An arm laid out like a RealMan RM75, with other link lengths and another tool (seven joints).
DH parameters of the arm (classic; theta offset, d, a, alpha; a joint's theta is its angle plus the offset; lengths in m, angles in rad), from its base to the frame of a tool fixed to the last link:
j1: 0 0.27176 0 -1.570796
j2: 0 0 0 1.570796
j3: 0 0.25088 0 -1.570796
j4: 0 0 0 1.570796
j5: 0 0.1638 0 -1.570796
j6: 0 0 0 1.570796
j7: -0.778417 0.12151 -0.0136 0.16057
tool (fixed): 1.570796 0.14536 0 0
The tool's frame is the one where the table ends.
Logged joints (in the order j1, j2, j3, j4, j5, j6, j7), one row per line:
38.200 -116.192 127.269 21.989 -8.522 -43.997 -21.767
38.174 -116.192 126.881 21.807 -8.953 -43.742 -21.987
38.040 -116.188 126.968 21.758 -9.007 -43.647 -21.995
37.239 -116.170 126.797 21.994 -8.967 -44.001 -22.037
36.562 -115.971 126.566 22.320 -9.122 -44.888 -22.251
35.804 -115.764 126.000 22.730 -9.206 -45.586 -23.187
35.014 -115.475 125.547 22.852 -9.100 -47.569 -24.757
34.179 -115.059 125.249 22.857 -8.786 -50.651 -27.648
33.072 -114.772 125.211 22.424 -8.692 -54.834 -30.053
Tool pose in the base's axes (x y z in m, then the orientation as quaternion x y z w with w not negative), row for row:
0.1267 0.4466 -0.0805 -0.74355 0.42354 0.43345 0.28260
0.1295 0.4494 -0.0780 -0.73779 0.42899 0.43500 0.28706
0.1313 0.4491 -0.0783 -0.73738 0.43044 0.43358 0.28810
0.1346 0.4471 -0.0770 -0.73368 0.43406 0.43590 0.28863
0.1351 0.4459 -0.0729 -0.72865 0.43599 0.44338 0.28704
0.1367 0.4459 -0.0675 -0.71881 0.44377 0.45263 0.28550
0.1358 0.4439 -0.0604 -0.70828 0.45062 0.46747 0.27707
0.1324 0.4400 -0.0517 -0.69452 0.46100 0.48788 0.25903
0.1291 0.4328 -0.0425 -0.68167 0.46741 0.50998 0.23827
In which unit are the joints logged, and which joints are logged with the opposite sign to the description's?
The joints are logged in degrees. Opposite sign: j2, j3, j4, j5, j7.
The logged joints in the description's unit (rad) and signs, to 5 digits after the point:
0.66672 2.02793 -2.22126 -0.38378 0.14874 -0.76789 0.37991
0.66626 2.02793 -2.21449 -0.38060 0.15626 -0.76344 0.38375
0.66392 2.02786 -2.21601 -0.37975 0.15720 -0.76178 0.38389
0.64994 2.02755 -2.21303 -0.38387 0.15650 -0.76796 0.38462
0.63813 2.02408 -2.20899 -0.38956 0.15921 -0.78344 0.38835
0.62490 2.02046 -2.19911 -0.39671 0.16068 -0.79563 0.40469
0.61111 2.01542 -2.19121 -0.39884 0.15882 -0.83024 0.43209
0.59654 2.00816 -2.18601 -0.39893 0.15334 -0.88403 0.48255
0.57722 2.00315 -2.18534 -0.39137 0.15170 -0.95703 0.52452

